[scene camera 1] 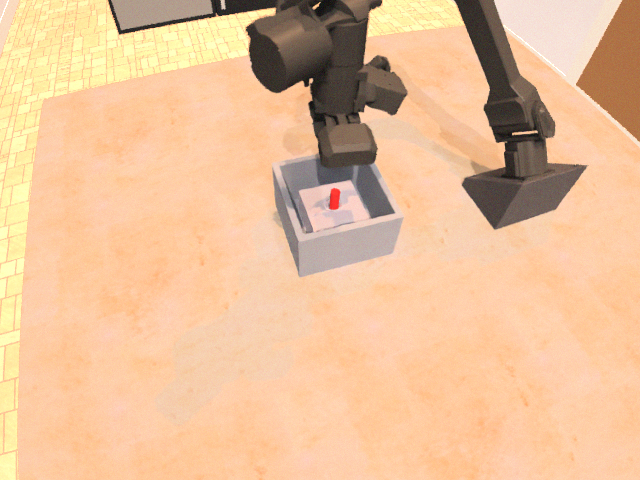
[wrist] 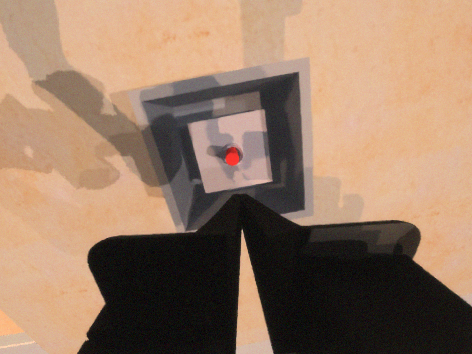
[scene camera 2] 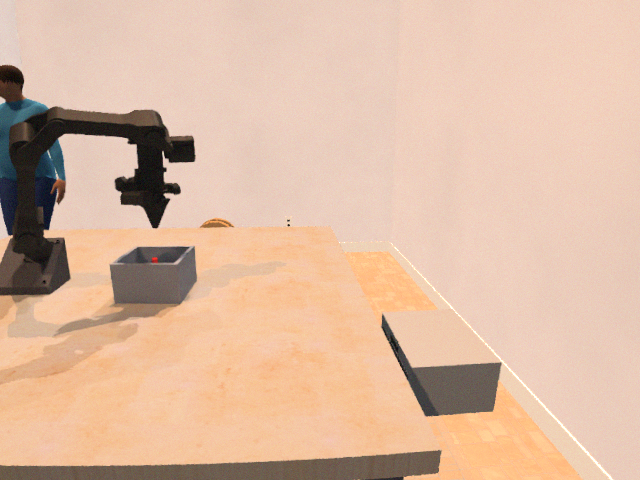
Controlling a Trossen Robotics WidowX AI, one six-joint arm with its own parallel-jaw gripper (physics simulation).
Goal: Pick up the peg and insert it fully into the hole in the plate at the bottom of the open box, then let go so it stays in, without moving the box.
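Seen in the pictures: gripper, fingertip midpoint: [wrist: 239, 200] [scene camera 2: 155, 228]; arm's base, link origin: [scene camera 1: 528, 174] [scene camera 2: 39, 251].
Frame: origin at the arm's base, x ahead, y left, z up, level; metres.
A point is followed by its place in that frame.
Observation:
The red peg [scene camera 1: 334, 198] @(x 0.332, y -0.055, z -0.010 m) [scene camera 2: 154, 259] @(x 0.331, y -0.067, z -0.004 m) [wrist: 232, 156] @(x 0.326, y -0.061, z -0.003 m) stands nearly upright in the hole of the pale plate [scene camera 1: 315, 215] @(x 0.365, y -0.049, z -0.032 m) [wrist: 205, 175] @(x 0.349, y -0.100, z -0.033 m), with its upper part sticking out above the plate. How deep it sits is hidden. The plate lies at the bottom of the open grey box [scene camera 1: 347, 248] @(x 0.337, y 0.020, z -0.040 m) [scene camera 2: 145, 284] @(x 0.328, y -0.140, z -0.042 m) [wrist: 306, 150] @(x 0.334, y 0.014, z 0.007 m). My gripper [scene camera 2: 155, 226] @(x 0.338, y -0.061, z 0.074 m) [wrist: 239, 200] @(x 0.338, y -0.061, z 0.074 m) is shut and empty, pointing down above the box with its tips apart from the peg. In the scene camera 1 view the fingertips are hidden.
The box stands on the tan table [scene camera 1: 361, 361] @(x 0.372, y 0.174, z -0.090 m) [scene camera 2: 258, 372] @(x 0.611, y -0.440, z -0.091 m). The arm's base [scene camera 1: 522, 196] @(x 0.037, y 0.036, z -0.005 m) [scene camera 2: 38, 268] @(x 0.015, y -0.039, z -0.034 m) is beside it. A grey block-shaped unit [scene camera 2: 454, 387] stands beyond the table's right edge in the scene camera 2 view. A person [scene camera 2: 25, 129] stands behind the arm.

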